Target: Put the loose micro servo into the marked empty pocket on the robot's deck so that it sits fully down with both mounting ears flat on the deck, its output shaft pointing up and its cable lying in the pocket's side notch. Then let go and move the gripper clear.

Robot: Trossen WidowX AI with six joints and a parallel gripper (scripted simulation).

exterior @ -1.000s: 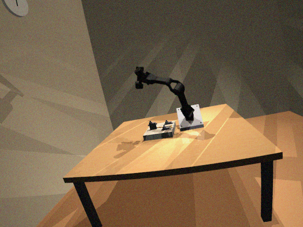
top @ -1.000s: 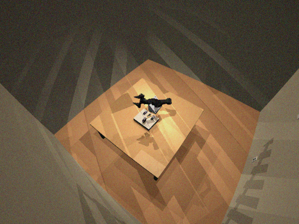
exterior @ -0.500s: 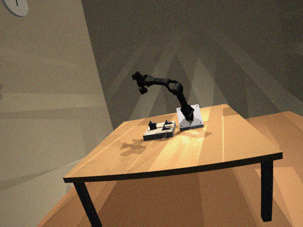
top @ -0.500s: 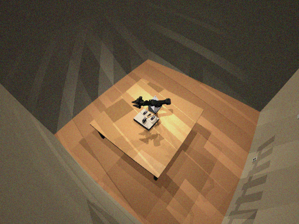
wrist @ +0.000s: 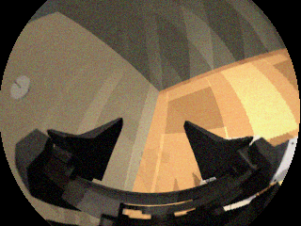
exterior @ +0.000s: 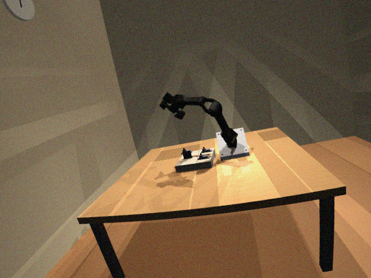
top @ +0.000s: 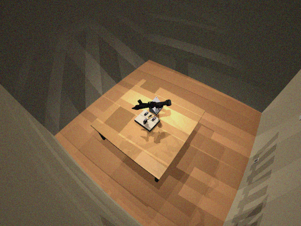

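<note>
The white deck lies 360 mm below my gripper tip, 110 mm behind it and 90 mm to the left of it.
</note>
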